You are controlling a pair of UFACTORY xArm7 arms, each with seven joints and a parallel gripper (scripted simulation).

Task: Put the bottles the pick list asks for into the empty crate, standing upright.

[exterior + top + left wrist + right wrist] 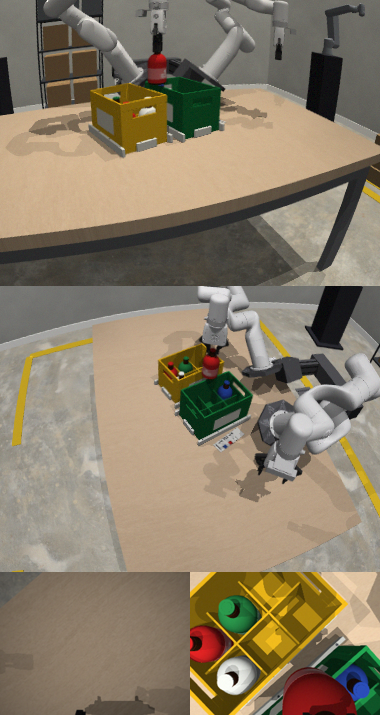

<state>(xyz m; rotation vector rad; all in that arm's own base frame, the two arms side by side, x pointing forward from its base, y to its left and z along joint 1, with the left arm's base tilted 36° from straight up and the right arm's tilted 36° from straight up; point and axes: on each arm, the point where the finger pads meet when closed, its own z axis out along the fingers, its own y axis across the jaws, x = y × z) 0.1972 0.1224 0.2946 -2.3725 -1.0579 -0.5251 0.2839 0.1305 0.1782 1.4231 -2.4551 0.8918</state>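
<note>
Right now my right hand is 3 cm past the green crate, 10 cm to the right of it and 25 cm above it. Also, from my right hand: yellow crate: 7 cm ahead, 12 cm to the right, 25 cm below; then white bottle: 13 cm ahead, 4 cm to the right, 25 cm below; then blue bottle: 8 cm behind, 2 cm to the left, 25 cm below.
</note>
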